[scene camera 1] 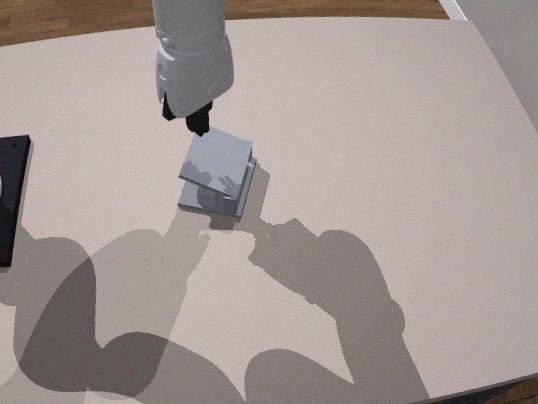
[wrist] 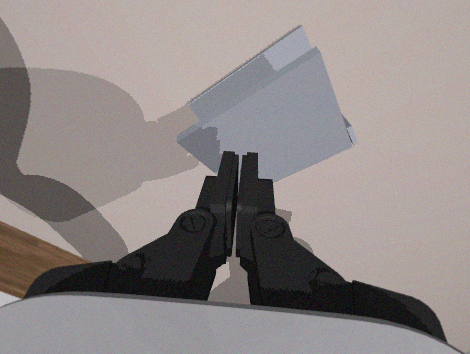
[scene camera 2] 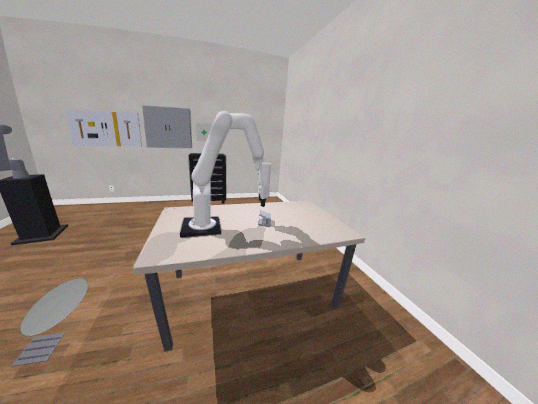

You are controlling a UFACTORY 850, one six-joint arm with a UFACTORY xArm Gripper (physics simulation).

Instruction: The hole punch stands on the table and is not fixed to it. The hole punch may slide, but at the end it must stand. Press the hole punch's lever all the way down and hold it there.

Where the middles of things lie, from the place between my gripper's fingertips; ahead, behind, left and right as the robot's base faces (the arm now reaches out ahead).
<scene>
Now: the flat lever (scene camera 1: 216, 161) 20 mm ahead of my hand and 80 mm below it. From my hand the other things lie so: grey-blue hole punch (scene camera 1: 192, 196) (20 mm ahead, 100 mm below).
</scene>
